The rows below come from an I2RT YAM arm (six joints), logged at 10 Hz.
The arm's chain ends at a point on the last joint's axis. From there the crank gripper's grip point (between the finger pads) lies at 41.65 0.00 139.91 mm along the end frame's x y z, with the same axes.
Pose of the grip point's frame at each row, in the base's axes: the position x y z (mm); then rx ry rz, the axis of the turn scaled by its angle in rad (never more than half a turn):
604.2 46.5 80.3 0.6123 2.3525 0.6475
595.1 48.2 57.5 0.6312 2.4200 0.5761
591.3 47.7 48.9 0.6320 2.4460 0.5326
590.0 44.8 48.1 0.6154 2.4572 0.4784
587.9 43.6 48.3 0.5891 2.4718 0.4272
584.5 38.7 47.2 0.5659 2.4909 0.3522
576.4 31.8 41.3 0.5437 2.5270 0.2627
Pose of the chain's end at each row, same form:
541.0 -18.0 195.0 0.6123 2.3525 0.6475
539.4 -10.4 179.1 0.6312 2.4200 0.5761
538.6 -7.0 173.5 0.6320 2.4460 0.5326
538.1 -4.6 175.3 0.6154 2.4572 0.4784
537.4 -0.9 177.9 0.5891 2.4718 0.4272
536.1 1.7 179.9 0.5659 2.4909 0.3522
532.8 3.5 177.7 0.5437 2.5270 0.2627

